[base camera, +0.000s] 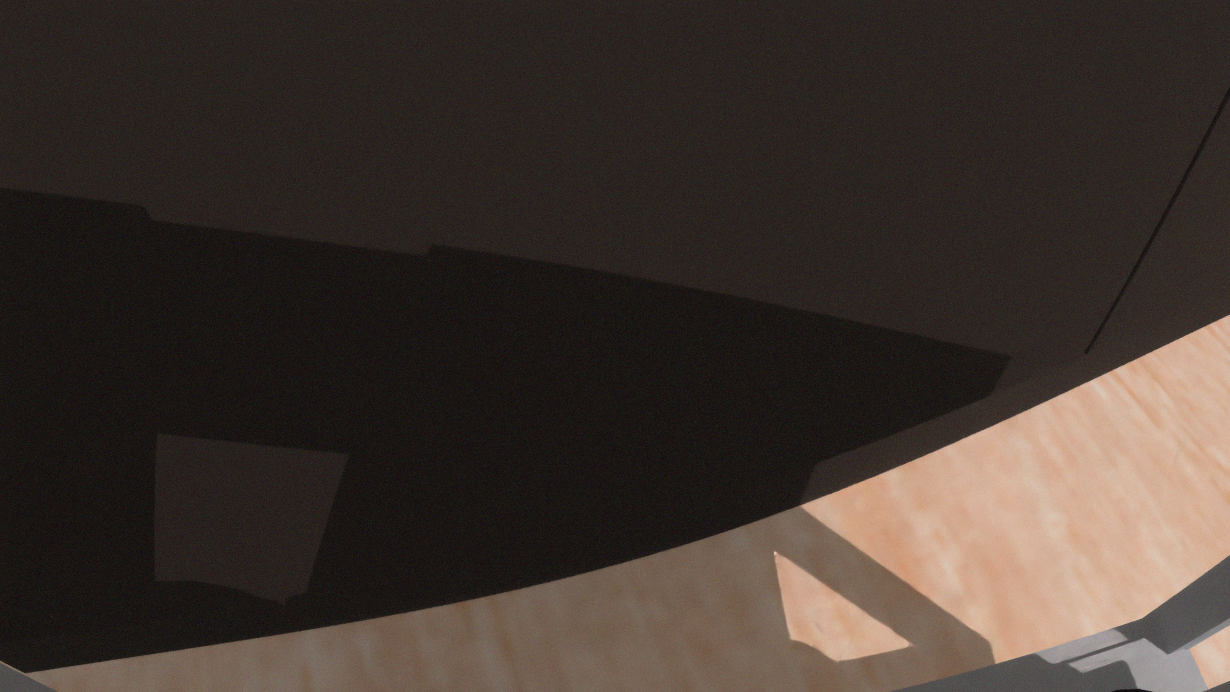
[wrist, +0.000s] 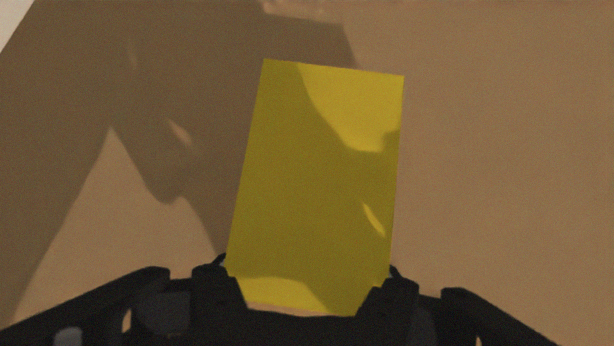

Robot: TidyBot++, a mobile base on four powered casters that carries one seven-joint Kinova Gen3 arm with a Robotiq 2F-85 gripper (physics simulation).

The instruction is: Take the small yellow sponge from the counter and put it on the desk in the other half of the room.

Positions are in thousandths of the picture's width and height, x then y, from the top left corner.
In view: the gripper (wrist: 499,773), a yellow sponge (wrist: 509,658) and a counter (base camera: 260,462).
The counter is seen too in the wrist view (wrist: 214,380). The base camera view does not show the yellow sponge: it is out of frame.
